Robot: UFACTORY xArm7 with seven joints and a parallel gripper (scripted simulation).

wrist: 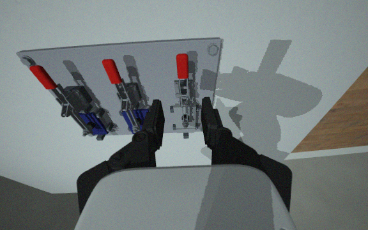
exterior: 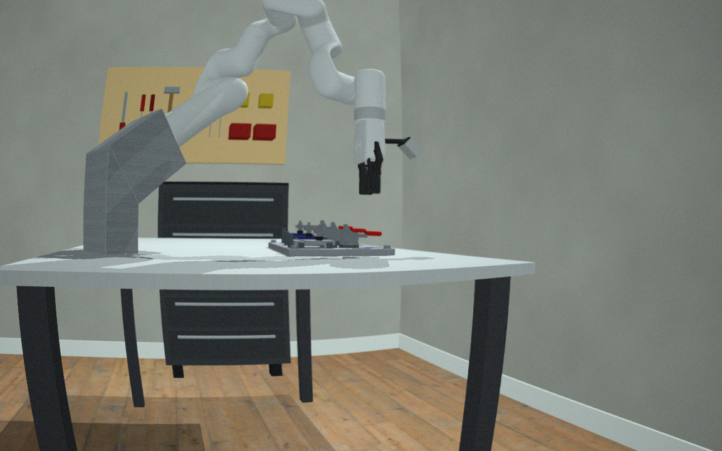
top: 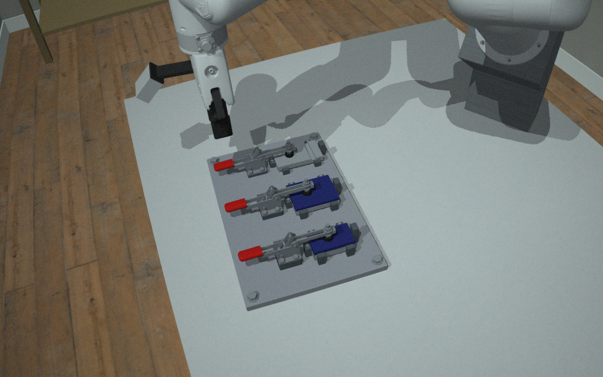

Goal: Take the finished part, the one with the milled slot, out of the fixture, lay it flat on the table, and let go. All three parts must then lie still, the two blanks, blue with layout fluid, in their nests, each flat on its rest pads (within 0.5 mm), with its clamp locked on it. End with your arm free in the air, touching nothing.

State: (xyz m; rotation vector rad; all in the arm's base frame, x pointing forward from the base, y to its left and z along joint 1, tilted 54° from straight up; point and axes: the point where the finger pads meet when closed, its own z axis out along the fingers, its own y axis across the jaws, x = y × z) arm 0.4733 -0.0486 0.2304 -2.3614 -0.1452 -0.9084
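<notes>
Now: the toggle clamp 110 mm below my hand, 50 mm behind it and 20 mm to the right of it. The rest, counted from my hand: grey finished part 130 mm below, 130 mm behind, 60 mm to the right; then grey fixture plate 150 mm below, 110 mm behind, 70 mm to the left.
</notes>
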